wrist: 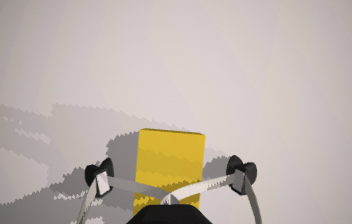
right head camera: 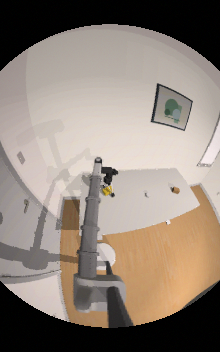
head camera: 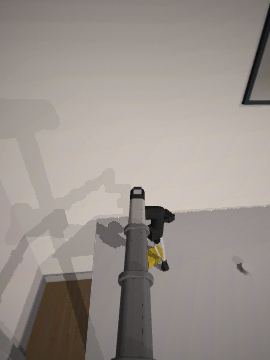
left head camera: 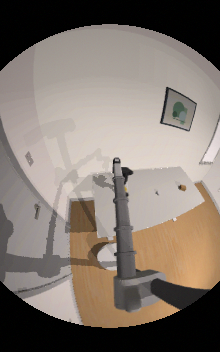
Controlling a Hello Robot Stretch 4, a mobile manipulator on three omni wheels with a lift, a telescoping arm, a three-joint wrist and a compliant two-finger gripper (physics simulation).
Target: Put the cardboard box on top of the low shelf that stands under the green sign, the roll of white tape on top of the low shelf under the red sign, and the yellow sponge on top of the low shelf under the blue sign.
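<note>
The yellow sponge lies on the white table. My gripper is open, its fingertips apart on either side of the sponge in the wrist view; the arm partly hides it in the head view. A small white object, probably the tape roll, is on the table to the right of the sponge. The brown cardboard box sits farther right on the table. The low shelves and coloured signs do not show.
The wall stands behind the table, with a framed picture on it. A round white stool seat is near the table's front left. A door handle shows at the left.
</note>
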